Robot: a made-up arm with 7 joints.
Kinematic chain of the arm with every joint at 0, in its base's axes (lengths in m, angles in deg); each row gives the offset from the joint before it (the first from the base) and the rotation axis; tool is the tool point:
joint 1: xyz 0 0 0.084 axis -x
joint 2: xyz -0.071 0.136 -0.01 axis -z
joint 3: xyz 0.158 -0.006 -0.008 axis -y
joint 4: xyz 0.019 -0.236 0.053 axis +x
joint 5: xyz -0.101 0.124 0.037 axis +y
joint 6: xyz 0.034 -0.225 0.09 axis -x
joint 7: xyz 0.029 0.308 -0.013 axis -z
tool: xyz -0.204 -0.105 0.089
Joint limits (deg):
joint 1: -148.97..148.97
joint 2: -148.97..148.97
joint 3: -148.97..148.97
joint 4: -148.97..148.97
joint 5: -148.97..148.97
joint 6: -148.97..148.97
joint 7: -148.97..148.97
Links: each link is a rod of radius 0.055 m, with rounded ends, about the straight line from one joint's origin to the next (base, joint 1, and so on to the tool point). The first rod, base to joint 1, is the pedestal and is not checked.
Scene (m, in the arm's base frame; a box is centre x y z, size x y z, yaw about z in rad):
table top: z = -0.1
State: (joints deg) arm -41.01 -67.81 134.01 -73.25 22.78 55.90 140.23
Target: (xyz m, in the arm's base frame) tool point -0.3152 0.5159 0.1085
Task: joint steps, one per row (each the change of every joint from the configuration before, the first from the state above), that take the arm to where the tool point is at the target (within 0.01 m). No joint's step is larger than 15 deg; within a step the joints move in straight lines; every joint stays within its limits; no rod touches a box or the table.
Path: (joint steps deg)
1: 9.18 -13.57 -5.22 8.89 3.43 -5.90 -5.89
2: 9.17 -13.57 -5.21 8.88 3.42 -5.91 -5.89
3: 9.18 -13.57 -5.22 8.89 3.43 -5.90 -5.89
4: 9.18 -13.56 -5.21 8.88 3.43 -5.91 -5.89

